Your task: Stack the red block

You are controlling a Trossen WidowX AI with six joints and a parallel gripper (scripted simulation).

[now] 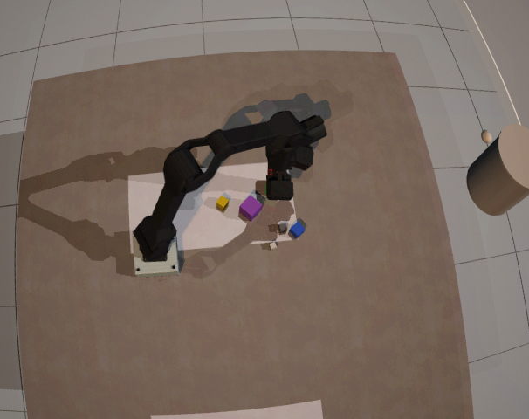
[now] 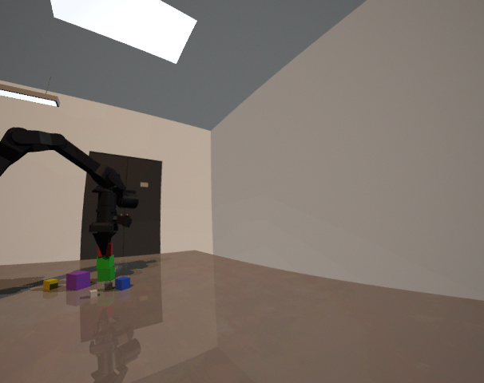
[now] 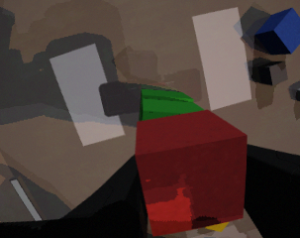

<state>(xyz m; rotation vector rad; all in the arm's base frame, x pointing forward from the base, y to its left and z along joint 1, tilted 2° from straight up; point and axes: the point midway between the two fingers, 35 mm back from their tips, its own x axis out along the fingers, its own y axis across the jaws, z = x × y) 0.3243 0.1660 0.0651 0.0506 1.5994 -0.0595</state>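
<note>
Now: gripper tip 10 mm below the red block. From my gripper tip the other things lie so: purple block 60 mm to the right, 60 mm below, 60 mm behind; blue block 120 mm to the right, 70 mm below, 50 mm ahead; small dark block 120 mm to the right, 70 mm below, 20 mm ahead.
</note>
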